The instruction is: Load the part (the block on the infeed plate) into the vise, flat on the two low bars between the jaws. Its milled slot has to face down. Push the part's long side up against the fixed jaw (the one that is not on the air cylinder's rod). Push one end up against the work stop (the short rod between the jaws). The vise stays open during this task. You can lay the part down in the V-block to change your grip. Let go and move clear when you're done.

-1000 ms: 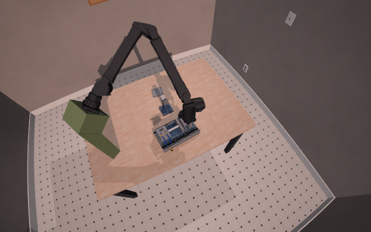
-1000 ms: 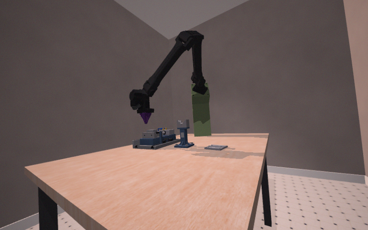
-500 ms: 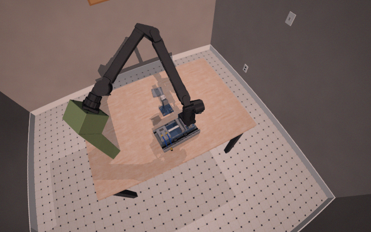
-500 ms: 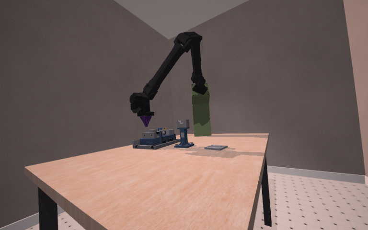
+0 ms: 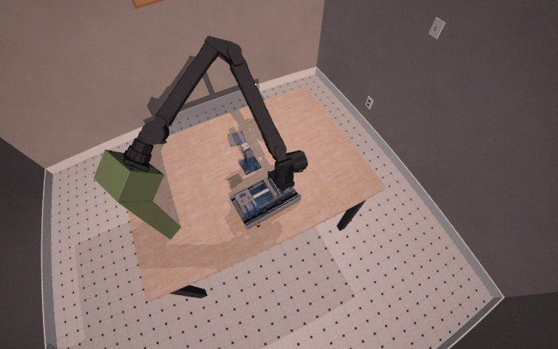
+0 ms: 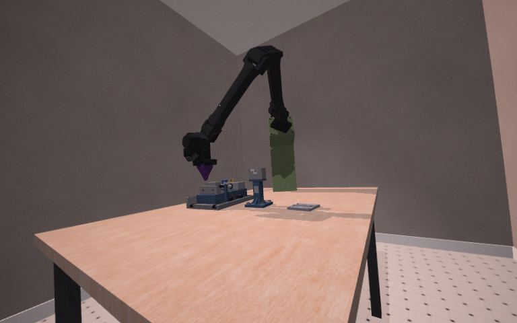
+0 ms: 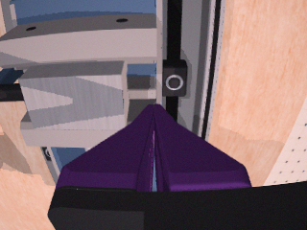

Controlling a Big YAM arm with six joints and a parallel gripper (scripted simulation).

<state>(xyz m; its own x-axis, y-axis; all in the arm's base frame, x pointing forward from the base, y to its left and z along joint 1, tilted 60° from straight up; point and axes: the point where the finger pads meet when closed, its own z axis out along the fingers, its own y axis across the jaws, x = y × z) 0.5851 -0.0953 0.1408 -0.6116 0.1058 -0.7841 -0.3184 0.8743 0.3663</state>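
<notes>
Now: hand 4 cm to the right of the part, 4 cm above it and 2 cm past it. Round my hand: fixed jaw 6 cm to the left, 5 cm below; work stop rod 8 cm to the left, 5 cm behind, 4 cm below; moving jaw 5 cm below, 5 cm behind, 3 cm to the left.
</notes>
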